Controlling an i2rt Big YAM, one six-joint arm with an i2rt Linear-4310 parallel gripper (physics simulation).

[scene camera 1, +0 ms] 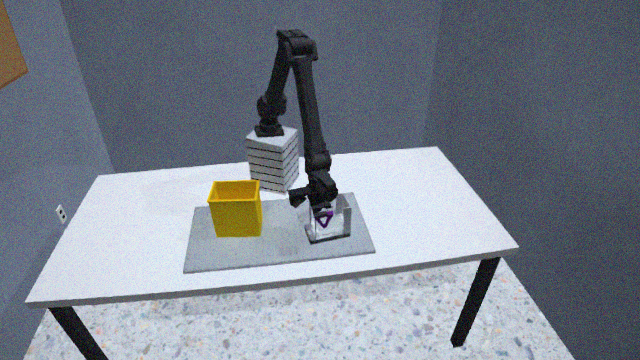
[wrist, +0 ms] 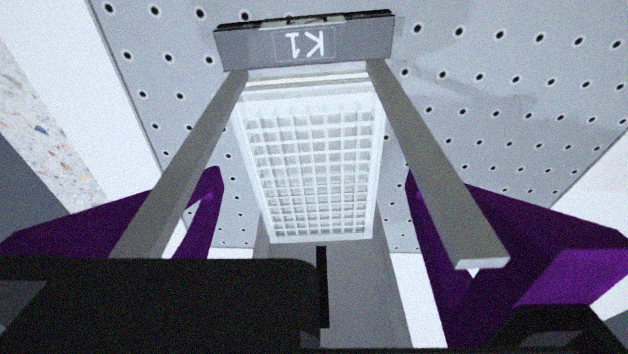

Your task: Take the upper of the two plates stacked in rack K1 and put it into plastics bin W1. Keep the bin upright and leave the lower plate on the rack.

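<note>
The upper plate [wrist: 311, 135] is white with a grid of square wells and lies flat in rack K1 [scene camera 1: 331, 238] [wrist: 362, 44]. The lower plate is mostly hidden under it; pale edges of the stack show beside the K1 label. The rack has a dark base, two grey corner posts and a tall grey back panel. My gripper [scene camera 1: 324, 219] [wrist: 314, 176] is open, pointing down inside the rack area. Its purple fingers stand apart on either side of the plate in the wrist view, with nothing between them. The yellow plastics bin W1 [scene camera 1: 237, 218] stands upright left of the rack in the scene view.
Rack and bin stand on a grey perforated board [scene camera 1: 282, 251] [wrist: 492, 55] on the white table [scene camera 1: 420, 210]. The arm's base stands on a white layered block [scene camera 1: 272, 165] behind them. The rack's posts rise close to my fingers.
</note>
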